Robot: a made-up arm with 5 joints.
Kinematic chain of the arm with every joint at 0, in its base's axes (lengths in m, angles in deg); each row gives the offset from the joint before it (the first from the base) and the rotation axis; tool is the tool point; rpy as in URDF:
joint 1: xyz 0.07 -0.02 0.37 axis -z
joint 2: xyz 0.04 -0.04 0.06 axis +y
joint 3: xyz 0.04 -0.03 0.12 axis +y
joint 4: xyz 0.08 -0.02 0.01 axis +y
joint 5: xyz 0.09 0 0.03 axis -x
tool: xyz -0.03 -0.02 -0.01 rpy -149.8 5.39 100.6
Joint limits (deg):
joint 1: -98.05..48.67
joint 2: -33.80..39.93
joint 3: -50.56..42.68
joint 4: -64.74..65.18
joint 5: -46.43..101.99
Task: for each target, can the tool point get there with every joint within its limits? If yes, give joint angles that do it. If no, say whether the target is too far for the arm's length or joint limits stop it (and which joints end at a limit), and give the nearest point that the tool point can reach.
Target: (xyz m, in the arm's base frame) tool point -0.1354 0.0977 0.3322
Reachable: no: joint limits stop it (at a limit: joint 1, joint 2, joint 3, joint 5) | nearest point 0.1440 0.1397 0.3417 | short by 0.283 m
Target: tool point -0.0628 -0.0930 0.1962
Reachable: no: joint limits stop it (at a limit: joint 1, joint 2, joint 3, joint 4) | nearest point 0.0829 -0.1964 0.3484 | short by 0.235 m
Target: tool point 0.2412 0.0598 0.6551
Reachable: yes | joints -57.64 -9.25 -23.42 -9.63 -31.15
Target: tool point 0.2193 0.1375 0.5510
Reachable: yes | joints -77.62 -18.10 32.95 3.99 16.64
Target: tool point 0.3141 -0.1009 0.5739
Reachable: yes | joints -5.26 3.73 10.16 -3.18 81.24
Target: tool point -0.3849 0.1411 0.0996
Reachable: no: too far | nearest point 0.1393 0.1730 0.3403 | short by 0.578 m
